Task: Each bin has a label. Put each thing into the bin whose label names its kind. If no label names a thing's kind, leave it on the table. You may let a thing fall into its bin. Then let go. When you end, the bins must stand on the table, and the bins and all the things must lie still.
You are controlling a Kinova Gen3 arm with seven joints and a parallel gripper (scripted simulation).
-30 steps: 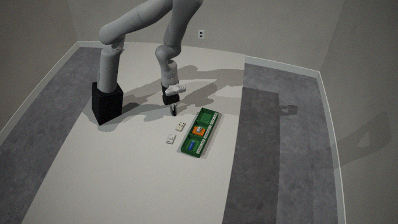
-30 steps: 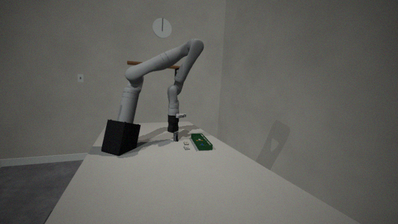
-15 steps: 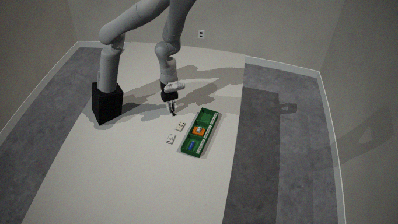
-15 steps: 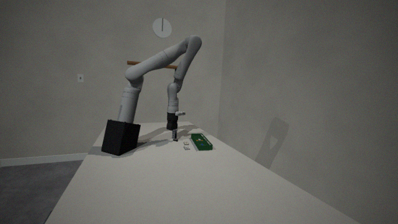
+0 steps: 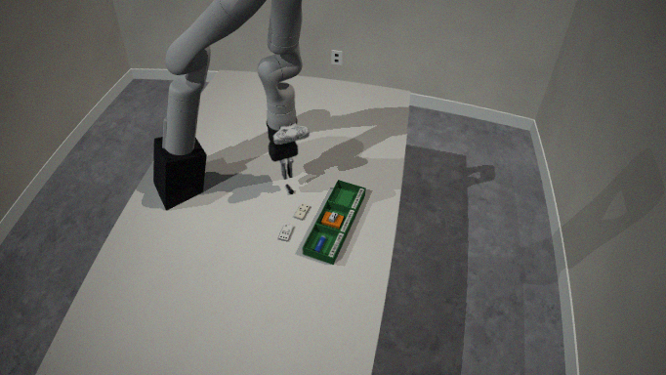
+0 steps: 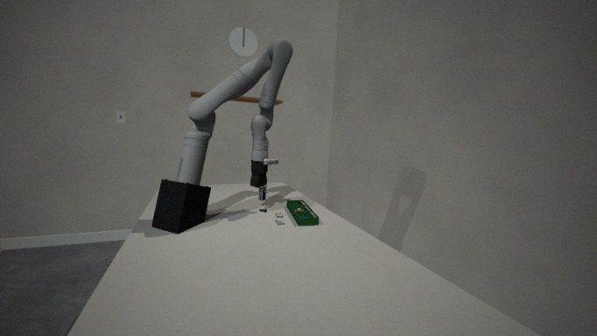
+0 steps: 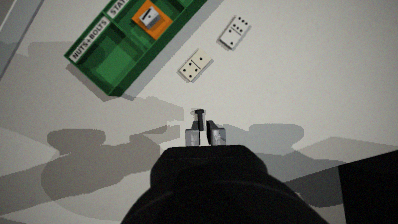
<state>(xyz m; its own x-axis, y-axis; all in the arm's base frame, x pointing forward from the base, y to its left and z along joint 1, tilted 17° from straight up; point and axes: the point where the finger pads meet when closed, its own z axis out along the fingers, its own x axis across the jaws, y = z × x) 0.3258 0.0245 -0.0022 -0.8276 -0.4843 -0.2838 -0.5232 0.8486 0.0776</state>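
Right now the black bolt is 1 cm ahead of my hand, 1 cm to the right of it and 7 cm below it. Also, from my hand: green three-part bin 15 cm ahead, 10 cm to the right, 6 cm below; grey piece 15 cm ahead, 9 cm to the right, 5 cm below; orange flat block 14 cm ahead, 10 cm to the right, 6 cm below.
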